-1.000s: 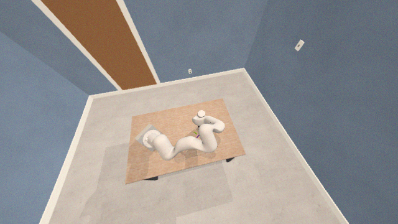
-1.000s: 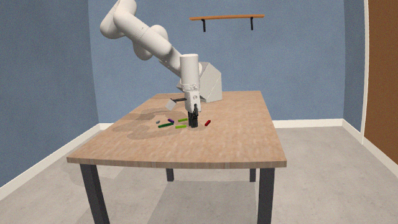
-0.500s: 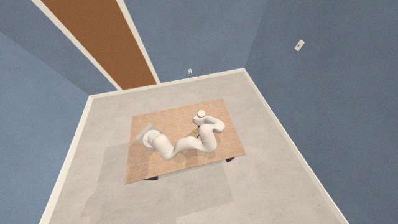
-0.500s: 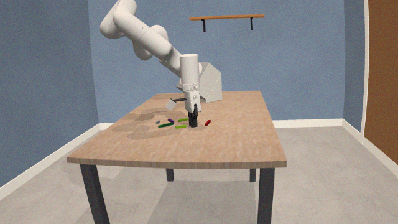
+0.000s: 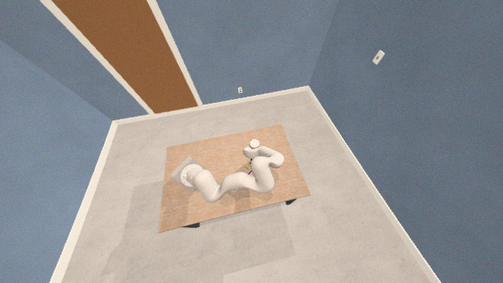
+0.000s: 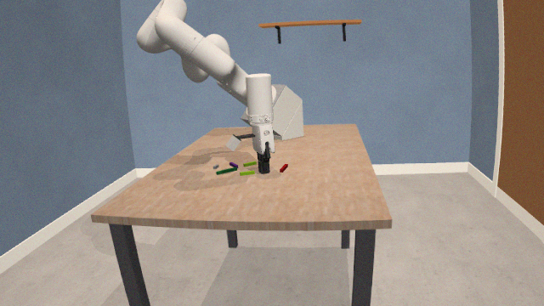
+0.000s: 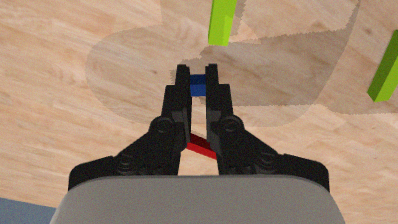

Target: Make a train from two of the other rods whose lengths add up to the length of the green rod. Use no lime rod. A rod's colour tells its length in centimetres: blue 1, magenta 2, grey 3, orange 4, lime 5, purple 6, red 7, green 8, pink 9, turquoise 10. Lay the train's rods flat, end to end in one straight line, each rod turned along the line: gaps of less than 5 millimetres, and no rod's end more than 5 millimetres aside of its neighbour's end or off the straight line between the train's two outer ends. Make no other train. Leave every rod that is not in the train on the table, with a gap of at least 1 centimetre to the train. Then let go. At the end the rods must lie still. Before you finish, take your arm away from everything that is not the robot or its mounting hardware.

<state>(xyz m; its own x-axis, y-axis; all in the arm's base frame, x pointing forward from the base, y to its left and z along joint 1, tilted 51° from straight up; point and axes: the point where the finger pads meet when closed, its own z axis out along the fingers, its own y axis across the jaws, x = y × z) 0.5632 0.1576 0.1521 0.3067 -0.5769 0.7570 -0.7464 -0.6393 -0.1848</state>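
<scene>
Right now the blue rod is 20 mm below my hand. Round my hand: purple rod: 120 mm to the right, 100 mm behind, 20 mm below; red rod: 70 mm to the left, 30 mm behind, 20 mm below; green rod: 130 mm to the right, 30 mm behind, 20 mm below.
</scene>
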